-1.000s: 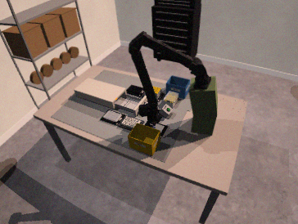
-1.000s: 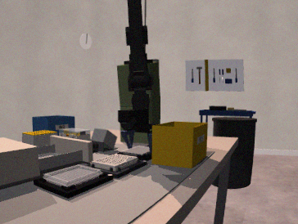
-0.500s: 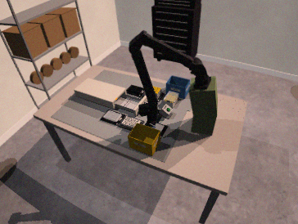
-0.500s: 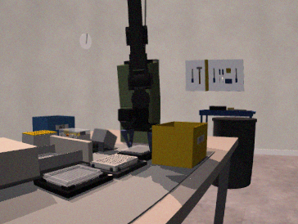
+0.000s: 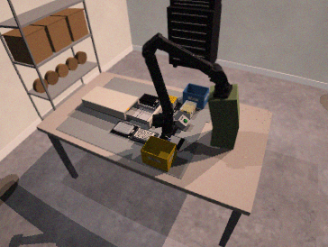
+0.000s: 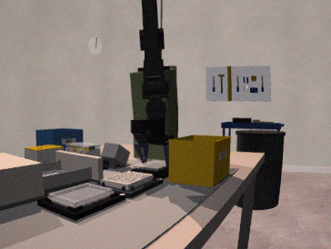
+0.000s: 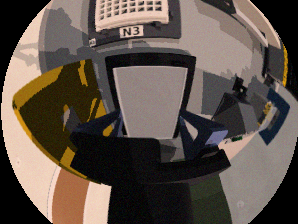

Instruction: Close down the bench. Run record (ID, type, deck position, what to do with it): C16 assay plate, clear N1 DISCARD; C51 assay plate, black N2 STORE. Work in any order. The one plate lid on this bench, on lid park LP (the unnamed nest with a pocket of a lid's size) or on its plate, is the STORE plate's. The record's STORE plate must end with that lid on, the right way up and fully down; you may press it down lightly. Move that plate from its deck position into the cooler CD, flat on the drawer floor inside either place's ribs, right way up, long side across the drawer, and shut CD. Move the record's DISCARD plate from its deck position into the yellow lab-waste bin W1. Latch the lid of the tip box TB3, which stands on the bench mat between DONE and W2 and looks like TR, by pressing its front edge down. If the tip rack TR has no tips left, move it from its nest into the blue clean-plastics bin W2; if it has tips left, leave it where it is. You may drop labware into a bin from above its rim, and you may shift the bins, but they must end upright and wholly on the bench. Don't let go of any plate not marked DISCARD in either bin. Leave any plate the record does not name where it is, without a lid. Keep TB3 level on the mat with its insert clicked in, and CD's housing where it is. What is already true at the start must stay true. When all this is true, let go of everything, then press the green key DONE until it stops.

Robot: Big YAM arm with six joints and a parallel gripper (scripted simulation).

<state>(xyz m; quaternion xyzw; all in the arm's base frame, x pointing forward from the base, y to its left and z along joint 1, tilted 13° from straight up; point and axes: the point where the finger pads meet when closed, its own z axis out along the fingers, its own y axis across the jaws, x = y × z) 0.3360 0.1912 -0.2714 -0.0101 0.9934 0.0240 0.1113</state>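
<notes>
My gripper is now 37 cm short of the black plate, 35 cm to the left of it and 1 cm above it. Round my hand: DONE key block: 18 cm to the right, 2 cm behind, 2 cm above; clear plate lid: right at my hand; yellow bin W1: 15 cm to the left, 1 cm behind, 1 cm above.
</notes>
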